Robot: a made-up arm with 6 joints.
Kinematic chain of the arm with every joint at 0, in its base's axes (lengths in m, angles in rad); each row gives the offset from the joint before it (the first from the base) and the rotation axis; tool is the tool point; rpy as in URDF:
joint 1: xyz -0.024 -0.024 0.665 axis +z
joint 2: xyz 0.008 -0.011 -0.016 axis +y
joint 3: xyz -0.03 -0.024 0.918 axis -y
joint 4: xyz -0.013 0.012 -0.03 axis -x
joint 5: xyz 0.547 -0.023 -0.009 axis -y
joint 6: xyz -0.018 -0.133 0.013 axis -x
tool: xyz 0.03 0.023 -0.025 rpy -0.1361 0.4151 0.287
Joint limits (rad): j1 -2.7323..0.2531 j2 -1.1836..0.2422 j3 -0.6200..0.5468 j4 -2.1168..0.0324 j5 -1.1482..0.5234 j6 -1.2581..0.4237
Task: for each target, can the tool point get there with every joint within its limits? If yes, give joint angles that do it. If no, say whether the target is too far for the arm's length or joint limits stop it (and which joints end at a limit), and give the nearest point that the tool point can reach.
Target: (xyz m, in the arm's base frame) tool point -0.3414 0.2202 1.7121
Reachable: yes | joints -0.7942 -0.8461 0.4286 -1.1839 -0.8084 -0.5325
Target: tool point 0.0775 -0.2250 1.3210
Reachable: yes | joints -1.1751 -0.3191 -0.3984 -1.8216 -0.2529 -0.5368
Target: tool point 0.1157 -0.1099 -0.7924
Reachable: no: joint limits stop it (at a limit: joint 2, joint 3, joint 5, joint 6) | nearest point 0.3389 -0.2471 1.0118 | short by 1.823 m
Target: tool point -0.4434 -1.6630 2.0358
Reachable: no: too far | nearest point -0.2127 -0.7616 1.6847 | short by 0.995 m
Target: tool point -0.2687 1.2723 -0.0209
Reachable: no: joint limits stop it (at a limit: joint 2, joint 3, joint 5, joint 6) | nearest point -0.0879 0.3144 1.1146 | short by 1.497 m
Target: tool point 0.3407 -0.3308 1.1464
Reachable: yes | joints -0.5833 0.1268 -0.4359 -1.1697 -1.0034 -0.5317
